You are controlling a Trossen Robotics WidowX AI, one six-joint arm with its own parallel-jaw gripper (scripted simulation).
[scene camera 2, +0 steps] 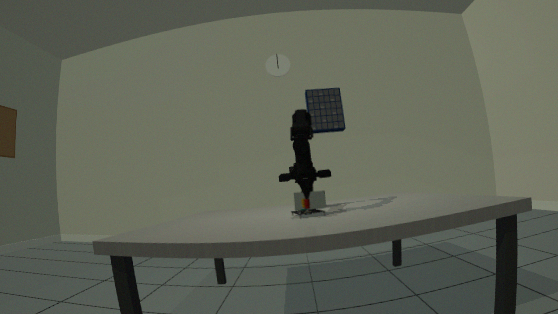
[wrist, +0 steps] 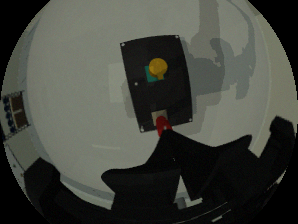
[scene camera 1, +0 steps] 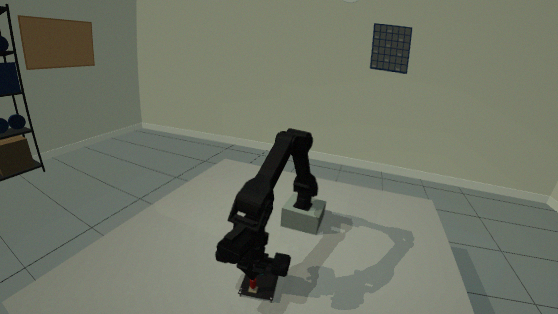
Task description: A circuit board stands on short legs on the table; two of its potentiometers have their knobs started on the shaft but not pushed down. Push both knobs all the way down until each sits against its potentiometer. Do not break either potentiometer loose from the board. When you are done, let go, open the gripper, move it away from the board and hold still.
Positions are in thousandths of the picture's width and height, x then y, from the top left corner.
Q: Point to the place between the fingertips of my gripper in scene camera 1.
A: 454, 890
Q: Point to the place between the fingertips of my gripper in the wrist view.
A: At 559, 592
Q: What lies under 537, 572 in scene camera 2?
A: My gripper.
